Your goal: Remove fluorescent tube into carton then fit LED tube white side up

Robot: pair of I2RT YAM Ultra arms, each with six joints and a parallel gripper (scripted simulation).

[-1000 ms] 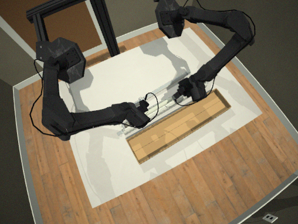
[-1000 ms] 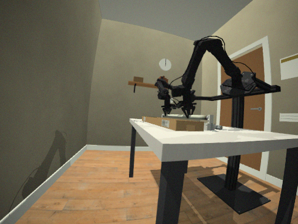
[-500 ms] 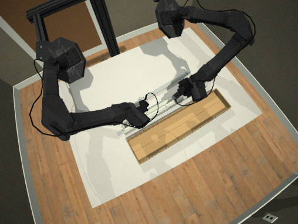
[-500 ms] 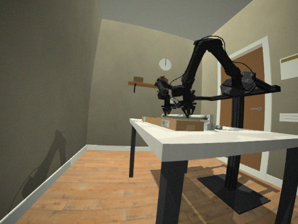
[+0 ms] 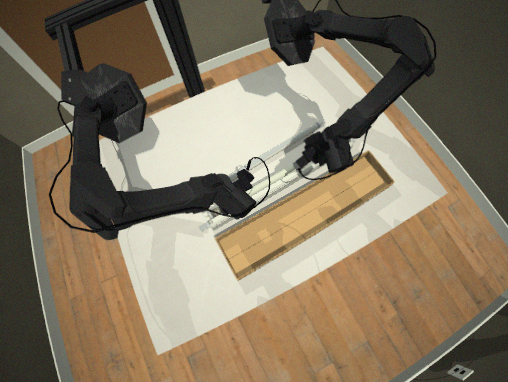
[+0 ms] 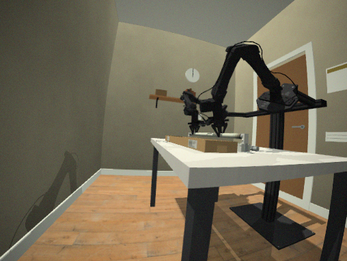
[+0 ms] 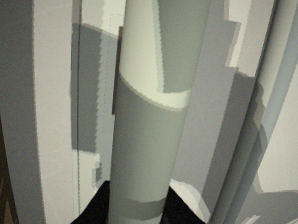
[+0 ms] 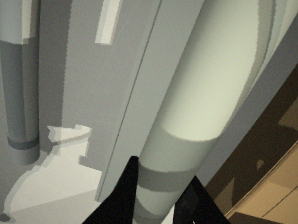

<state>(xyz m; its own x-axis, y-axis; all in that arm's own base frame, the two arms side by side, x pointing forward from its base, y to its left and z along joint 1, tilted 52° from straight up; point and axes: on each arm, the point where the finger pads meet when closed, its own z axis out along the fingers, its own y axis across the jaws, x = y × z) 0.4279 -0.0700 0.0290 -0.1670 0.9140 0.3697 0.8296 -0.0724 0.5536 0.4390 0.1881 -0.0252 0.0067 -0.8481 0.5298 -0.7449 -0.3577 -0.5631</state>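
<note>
Now: the old fluorescent tube 12 cm to the right of my left hand and 1 cm ahead of it. The rest, counted from my left hand: LED tube: 14 cm to the right, 11 cm behind, 6 cm below; then brown carton: 16 cm ahead, 10 cm to the right, 5 cm below.
</note>
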